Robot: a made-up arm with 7 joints. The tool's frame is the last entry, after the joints.
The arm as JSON. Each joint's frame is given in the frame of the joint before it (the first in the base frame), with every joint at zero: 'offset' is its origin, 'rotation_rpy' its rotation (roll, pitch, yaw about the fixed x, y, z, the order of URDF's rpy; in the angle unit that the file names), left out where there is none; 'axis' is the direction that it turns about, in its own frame. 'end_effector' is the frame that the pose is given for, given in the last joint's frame.
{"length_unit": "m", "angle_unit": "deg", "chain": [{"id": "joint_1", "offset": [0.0, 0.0, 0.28], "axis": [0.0, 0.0, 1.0]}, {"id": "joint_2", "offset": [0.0, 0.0, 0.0], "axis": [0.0, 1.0, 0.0]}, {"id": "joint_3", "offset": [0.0, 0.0, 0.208], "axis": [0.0, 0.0, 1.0]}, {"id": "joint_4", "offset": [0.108, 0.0, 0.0], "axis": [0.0, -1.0, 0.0]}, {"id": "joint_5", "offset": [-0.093, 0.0, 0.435], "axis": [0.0, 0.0, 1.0]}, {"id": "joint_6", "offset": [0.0, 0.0, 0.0], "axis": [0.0, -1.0, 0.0]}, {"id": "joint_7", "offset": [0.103, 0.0, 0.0], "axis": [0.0, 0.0, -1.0]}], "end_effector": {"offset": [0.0, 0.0, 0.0], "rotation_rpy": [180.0, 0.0, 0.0]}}
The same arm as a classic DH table. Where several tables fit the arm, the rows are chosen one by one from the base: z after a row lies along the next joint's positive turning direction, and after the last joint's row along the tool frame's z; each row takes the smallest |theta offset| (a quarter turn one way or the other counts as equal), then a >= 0, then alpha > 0; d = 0 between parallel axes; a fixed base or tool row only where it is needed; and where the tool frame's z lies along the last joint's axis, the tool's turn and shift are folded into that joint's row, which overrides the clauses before.
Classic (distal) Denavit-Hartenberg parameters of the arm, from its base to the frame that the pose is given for. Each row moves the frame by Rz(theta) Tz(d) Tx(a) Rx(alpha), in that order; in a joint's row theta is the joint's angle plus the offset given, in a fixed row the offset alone. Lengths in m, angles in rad.
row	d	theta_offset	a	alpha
joint_1	0.28	0	0	-1.5708
joint_2	0	0	0	1.5708
joint_3	0.208	0	0.108	1.5708
joint_4	0	0	-0.093	-1.5708
joint_5	0.435	0	0	1.5708
joint_6	0	0	0.103	1.5708
joint_7	0	0	0	0

